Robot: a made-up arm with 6 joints.
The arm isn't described. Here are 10 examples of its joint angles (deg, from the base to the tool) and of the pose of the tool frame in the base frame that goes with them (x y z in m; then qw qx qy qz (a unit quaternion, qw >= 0)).
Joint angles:
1: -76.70 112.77 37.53 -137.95 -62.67 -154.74
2: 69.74 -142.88 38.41 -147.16 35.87 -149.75
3: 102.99 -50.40 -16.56 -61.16 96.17 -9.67
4: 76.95 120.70 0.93 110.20 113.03 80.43
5: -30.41 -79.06 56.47 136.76 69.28 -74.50
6: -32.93 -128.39 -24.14 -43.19 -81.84 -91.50
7: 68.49 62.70 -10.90 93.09 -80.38 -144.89
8: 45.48 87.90 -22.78 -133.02 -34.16 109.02
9: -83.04 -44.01 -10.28 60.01 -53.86 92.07
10: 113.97 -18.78 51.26 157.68 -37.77 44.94
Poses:
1: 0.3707 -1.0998 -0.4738 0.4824 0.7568 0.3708 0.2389
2: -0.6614 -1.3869 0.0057 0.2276 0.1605 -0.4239 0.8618
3: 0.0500 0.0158 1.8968 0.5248 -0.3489 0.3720 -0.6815
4: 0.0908 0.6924 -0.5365 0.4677 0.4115 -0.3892 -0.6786
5: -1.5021 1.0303 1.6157 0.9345 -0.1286 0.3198 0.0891
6: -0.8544 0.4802 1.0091 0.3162 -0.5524 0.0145 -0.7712
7: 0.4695 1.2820 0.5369 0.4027 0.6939 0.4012 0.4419
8: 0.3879 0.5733 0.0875 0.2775 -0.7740 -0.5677 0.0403
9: -0.0666 0.0920 2.2558 0.1903 0.6193 0.3326 -0.6852
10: -0.1488 -0.1315 2.7548 0.9273 0.1886 0.1621 0.2797
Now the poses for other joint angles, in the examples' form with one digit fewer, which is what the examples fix.
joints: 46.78 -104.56 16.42 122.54 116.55 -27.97
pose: -1.214 -1.102 1.257 0.663 -0.679 0.225 0.223
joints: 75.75 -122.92 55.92 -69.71 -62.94 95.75
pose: -0.422 -1.777 0.414 0.409 -0.413 -0.327 0.745
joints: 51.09 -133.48 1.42 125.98 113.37 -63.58
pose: -1.045 -1.088 0.632 0.637 -0.552 0.345 0.413
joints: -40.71 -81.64 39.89 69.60 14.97 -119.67
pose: -1.280 1.055 1.708 0.410 -0.236 0.277 0.836
